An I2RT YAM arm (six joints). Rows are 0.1 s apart.
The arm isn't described. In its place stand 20 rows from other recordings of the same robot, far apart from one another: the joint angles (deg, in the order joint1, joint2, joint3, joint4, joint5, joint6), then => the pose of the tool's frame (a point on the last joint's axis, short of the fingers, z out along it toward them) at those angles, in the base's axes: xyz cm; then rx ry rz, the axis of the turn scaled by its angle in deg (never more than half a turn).
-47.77, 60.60, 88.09, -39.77, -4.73, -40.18 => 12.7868, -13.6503, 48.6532, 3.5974, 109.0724, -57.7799
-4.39, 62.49, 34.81, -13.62, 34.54, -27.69 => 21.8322, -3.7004, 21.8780, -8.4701, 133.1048, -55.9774
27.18, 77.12, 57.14, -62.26, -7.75, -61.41 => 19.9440, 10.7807, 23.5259, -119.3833, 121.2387, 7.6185
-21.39, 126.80, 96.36, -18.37, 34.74, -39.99 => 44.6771, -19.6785, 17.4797, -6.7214, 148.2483, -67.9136
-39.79, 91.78, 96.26, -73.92, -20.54, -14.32 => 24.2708, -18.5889, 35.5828, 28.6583, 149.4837, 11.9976
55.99, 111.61, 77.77, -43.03, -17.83, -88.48 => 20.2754, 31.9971, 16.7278, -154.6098, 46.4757, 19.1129
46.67, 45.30, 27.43, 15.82, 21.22, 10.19 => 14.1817, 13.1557, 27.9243, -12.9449, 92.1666, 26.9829
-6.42, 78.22, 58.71, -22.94, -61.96, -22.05 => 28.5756, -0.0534, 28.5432, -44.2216, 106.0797, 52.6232
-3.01, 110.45, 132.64, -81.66, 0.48, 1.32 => 37.1578, -1.9837, 41.4546, 5.8176, 149.3625, -1.2277
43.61, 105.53, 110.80, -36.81, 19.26, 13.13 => 31.2814, 28.1776, 39.3823, -20.4793, 118.3617, 13.9420
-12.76, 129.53, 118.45, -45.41, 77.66, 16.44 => 46.5389, -14.1050, 26.0876, 56.8032, 105.8430, -92.7880
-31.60, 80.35, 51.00, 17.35, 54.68, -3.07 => 24.9854, -18.7815, 28.6315, 64.4414, 85.5697, -72.6077
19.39, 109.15, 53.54, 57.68, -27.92, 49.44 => 37.1668, 14.8484, 19.8414, 0.9710, 97.1800, 74.4458
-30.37, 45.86, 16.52, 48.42, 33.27, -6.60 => 14.2995, -10.6430, 26.9134, 43.9461, 63.6023, -51.9356
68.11, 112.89, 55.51, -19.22, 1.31, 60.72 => 12.4045, 30.6545, 7.6095, -10.8650, 171.8297, 17.3924
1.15, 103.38, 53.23, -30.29, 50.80, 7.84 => 30.0667, -2.1558, 12.5531, 14.8658, 151.1024, -70.8225
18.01, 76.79, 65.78, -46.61, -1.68, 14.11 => 25.6738, 8.4567, 29.0076, -5.6933, 148.6124, 14.0406
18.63, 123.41, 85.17, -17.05, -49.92, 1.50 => 41.7833, 16.9606, 14.9684, -40.6663, 134.3422, 71.2437
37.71, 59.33, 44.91, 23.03, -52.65, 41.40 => 16.6290, 16.4343, 35.1983, -47.3144, 88.7309, 97.7934
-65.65, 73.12, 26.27, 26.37, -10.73, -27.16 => 11.1905, -23.1190, 19.0290, 31.1050, 112.0387, -50.8035
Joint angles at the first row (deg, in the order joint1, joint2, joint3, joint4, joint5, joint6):
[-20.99, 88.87, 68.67, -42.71, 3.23, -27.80]
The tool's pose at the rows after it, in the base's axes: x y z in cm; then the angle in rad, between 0 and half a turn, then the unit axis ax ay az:
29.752 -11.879 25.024 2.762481 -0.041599 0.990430 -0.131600
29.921 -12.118 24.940 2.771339 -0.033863 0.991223 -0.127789
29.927 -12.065 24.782 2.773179 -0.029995 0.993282 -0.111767
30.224 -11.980 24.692 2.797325 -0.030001 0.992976 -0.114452
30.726 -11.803 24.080 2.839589 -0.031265 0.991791 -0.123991
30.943 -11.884 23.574 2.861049 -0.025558 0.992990 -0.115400
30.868 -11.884 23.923 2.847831 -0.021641 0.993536 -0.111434
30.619 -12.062 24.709 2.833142 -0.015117 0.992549 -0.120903
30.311 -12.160 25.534 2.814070 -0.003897 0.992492 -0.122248
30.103 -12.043 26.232 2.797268 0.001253 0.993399 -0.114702
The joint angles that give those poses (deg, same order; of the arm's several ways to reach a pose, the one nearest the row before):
[-21.23, 90.38, 70.05, -43.66, 4.79, -27.15]
[-21.53, 91.17, 70.78, -44.26, 4.68, -26.50]
[-21.61, 91.48, 70.91, -44.96, 3.17, -25.75]
[-21.16, 92.45, 71.91, -46.14, 4.18, -25.49]
[-20.32, 94.16, 72.60, -46.95, 6.41, -25.15]
[-20.36, 95.38, 73.01, -47.70, 6.11, -24.38]
[-20.47, 94.93, 73.26, -47.89, 5.44, -23.95]
[-20.84, 93.92, 73.76, -48.20, 6.10, -23.75]
[-21.22, 92.82, 74.31, -48.81, 5.92, -22.85]
[-21.27, 92.01, 74.97, -49.76, 4.88, -22.13]

